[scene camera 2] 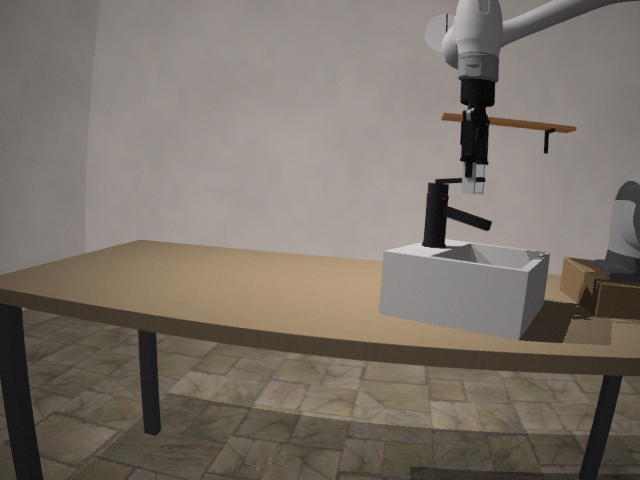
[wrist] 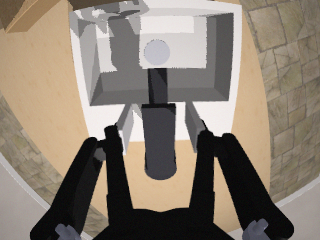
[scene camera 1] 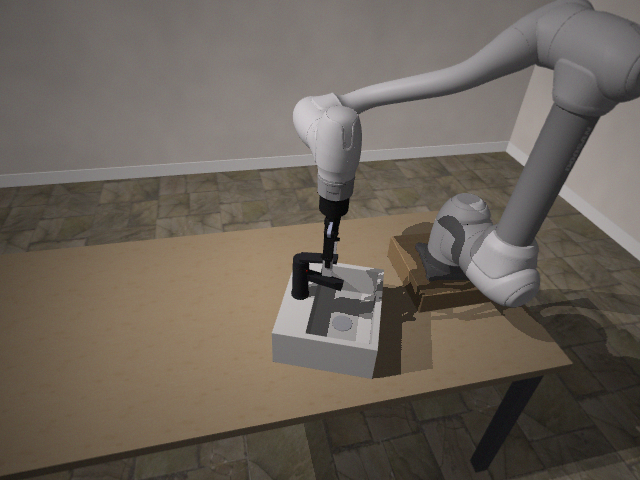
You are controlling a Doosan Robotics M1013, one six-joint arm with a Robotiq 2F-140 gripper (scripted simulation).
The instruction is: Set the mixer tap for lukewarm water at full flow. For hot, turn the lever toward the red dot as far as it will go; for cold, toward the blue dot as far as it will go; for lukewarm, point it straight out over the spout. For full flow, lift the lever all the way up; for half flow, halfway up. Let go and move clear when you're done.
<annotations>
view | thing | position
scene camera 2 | gripper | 472, 193
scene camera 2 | white basin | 418, 283
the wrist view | gripper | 159, 112
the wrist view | lever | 159, 120
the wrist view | white basin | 202, 53
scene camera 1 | gripper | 328, 266
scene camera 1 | white basin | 337, 331
</annotations>
